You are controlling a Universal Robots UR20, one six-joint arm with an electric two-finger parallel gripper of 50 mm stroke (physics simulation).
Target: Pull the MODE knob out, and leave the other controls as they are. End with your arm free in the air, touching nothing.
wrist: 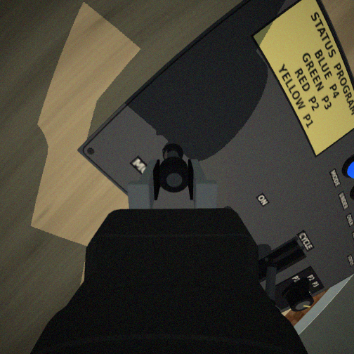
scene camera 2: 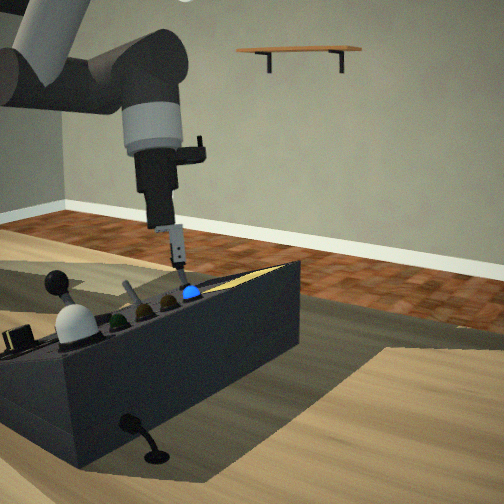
My gripper shows in the wrist view and in scene camera 2. The same spot on my gripper: (scene camera 2: pixel 176 236) is (wrist: pixel 194 192).
